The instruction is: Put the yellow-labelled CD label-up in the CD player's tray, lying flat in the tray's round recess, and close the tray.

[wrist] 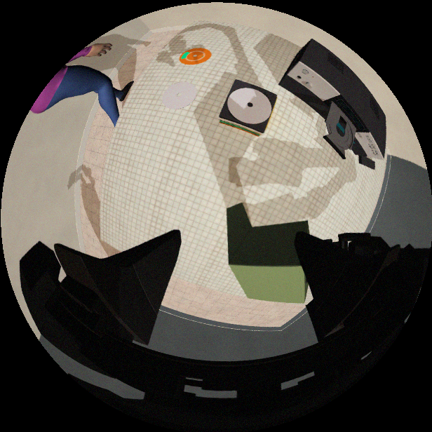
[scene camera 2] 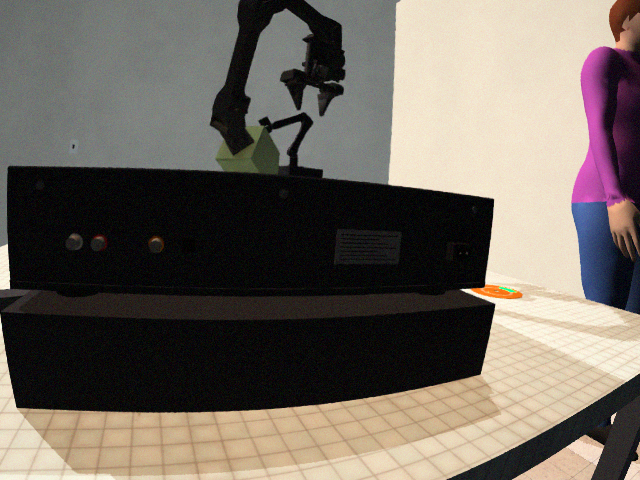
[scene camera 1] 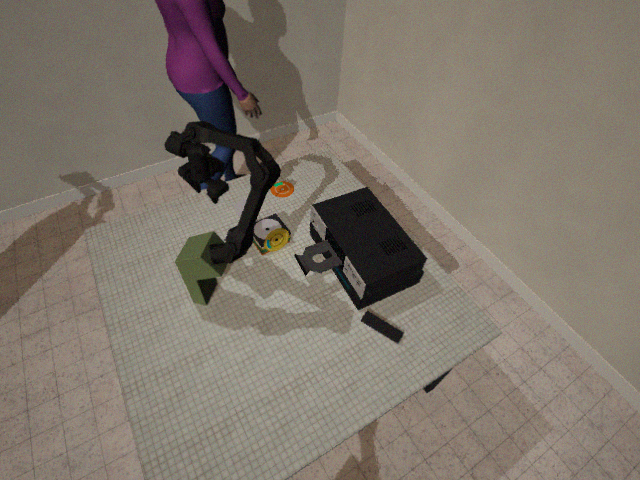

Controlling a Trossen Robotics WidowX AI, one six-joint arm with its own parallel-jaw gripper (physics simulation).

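Seen in the pictures: gripper, fingertip midpoint: [scene camera 2: 310, 113] [scene camera 1: 207, 198]; arm's base at its link origin: [scene camera 2: 239, 141] [scene camera 1: 217, 253].
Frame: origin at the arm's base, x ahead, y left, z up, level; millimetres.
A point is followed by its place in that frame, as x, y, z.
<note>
The CD player [scene camera 1: 369, 227] @(524, -273, -105) [scene camera 2: 232, 211] @(615, -362, -135) [wrist: 352, 82] stands on the mat, its tray [scene camera 1: 309, 264] @(264, -182, -170) [wrist: 334, 117] slid out with a visible recess. A small case stack [scene camera 1: 279, 220] @(383, 94, -218) [wrist: 228, 112] lies in front of the player, with a grey disc [scene camera 1: 262, 227] @(304, 120, -217) [wrist: 260, 111] on top. A yellow disc face [scene camera 1: 282, 236] @(330, 26, -227) shows at the stack's player side in scene camera 1; the wrist view shows a thin yellow edge there. Whether it lies flat or leans is unclear. My gripper [scene camera 1: 206, 192] @(100, 146, 90) [scene camera 2: 310, 111] @(100, 146, 90) [wrist: 240, 237] is open and empty, high above the mat, away from stack and tray.
An orange disc [scene camera 1: 287, 193] @(588, 239, -290) [scene camera 2: 485, 292] @(580, 248, -291) [wrist: 204, 56] and a pale disc [wrist: 187, 95] lie beyond the stack. A green block [scene camera 1: 196, 248] @(-41, 50, 26) [scene camera 2: 266, 155] @(24, 72, -30) [wrist: 270, 282] stands by the arm's base. A black bar [scene camera 1: 381, 326] @(281, -526, -271) [wrist: 366, 162] lies near the player. A person [scene camera 1: 193, 62] stands behind.
</note>
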